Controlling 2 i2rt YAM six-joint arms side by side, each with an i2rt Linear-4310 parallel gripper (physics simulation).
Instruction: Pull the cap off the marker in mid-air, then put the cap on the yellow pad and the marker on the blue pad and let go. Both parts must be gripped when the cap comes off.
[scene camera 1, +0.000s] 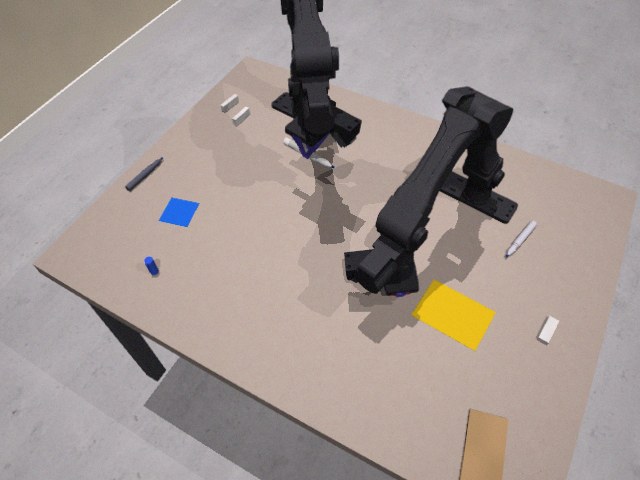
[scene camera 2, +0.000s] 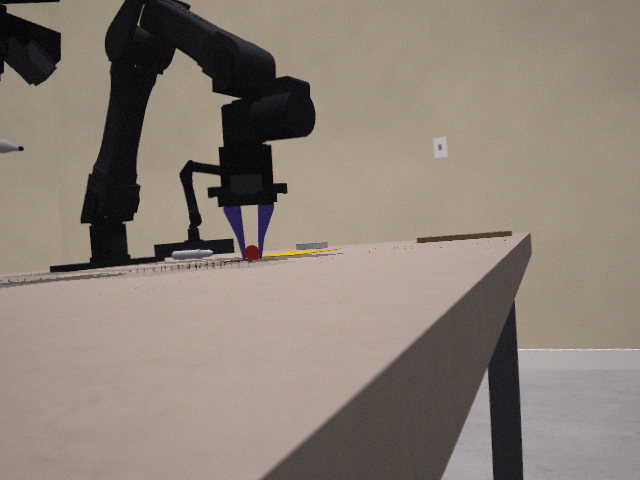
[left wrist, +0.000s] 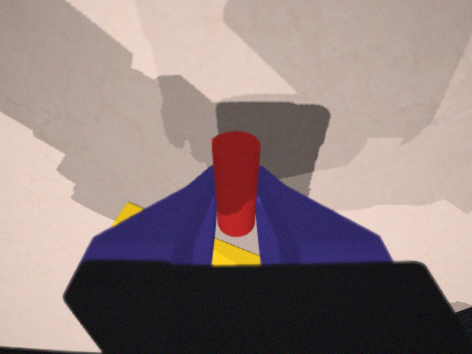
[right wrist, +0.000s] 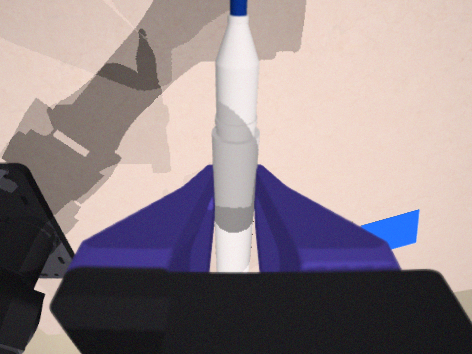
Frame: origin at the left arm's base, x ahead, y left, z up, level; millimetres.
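Where they show: left gripper, fingertip midpoint: (scene camera 1: 399, 292) (scene camera 2: 252, 258) (left wrist: 236, 177); right gripper, fingertip midpoint: (scene camera 1: 308, 155) (right wrist: 234, 176); left arm's base, link origin: (scene camera 1: 475, 197) (scene camera 2: 111, 266) (left wrist: 461, 319); right arm's base, link origin: (right wrist: 32, 227).
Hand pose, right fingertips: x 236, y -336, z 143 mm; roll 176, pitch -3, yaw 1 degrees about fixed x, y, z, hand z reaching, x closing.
Note:
Each offset is from my right fingertips to the top centre of the thing.
My left gripper (scene camera 1: 402, 294) (scene camera 2: 251, 255) (left wrist: 236, 177) is low at the table, shut on the red cap {dx +107, dy +321, dz -123 mm} (scene camera 2: 251, 252) (left wrist: 236, 175), beside the near-left corner of the yellow pad {dx +84, dy +442, dz -142 mm} (scene camera 1: 457, 316) (scene camera 2: 305, 253) (left wrist: 232, 254). In scene camera 1 the cap is almost wholly hidden under the arm. My right gripper (scene camera 1: 307, 156) (right wrist: 234, 176) is in the air and shut on the white, blue-tipped marker {dx +0, dy +4, dz +17 mm} (scene camera 1: 321, 161) (scene camera 2: 7, 146) (right wrist: 236, 90), whose tip is bare. The blue pad {dx +227, dy -232, dz -142 mm} (scene camera 1: 179, 212) (right wrist: 400, 230) lies at the left of the table in scene camera 1.
A second white marker {dx -172, dy +481, dz -126 mm} (scene camera 1: 521, 238) (scene camera 2: 192, 254) lies at the right. A dark marker {dx +189, dy -393, dz -126 mm} (scene camera 1: 144, 174) and a blue cap {dx +383, dy -154, dz -95 mm} (scene camera 1: 151, 265) are at the left. A white block {dx +8, dy +623, dz -131 mm} (scene camera 1: 548, 329) and a wooden board {dx +308, dy +623, dz -135 mm} (scene camera 1: 484, 444) (scene camera 2: 465, 237) are at the right; two white blocks lie at the back left.

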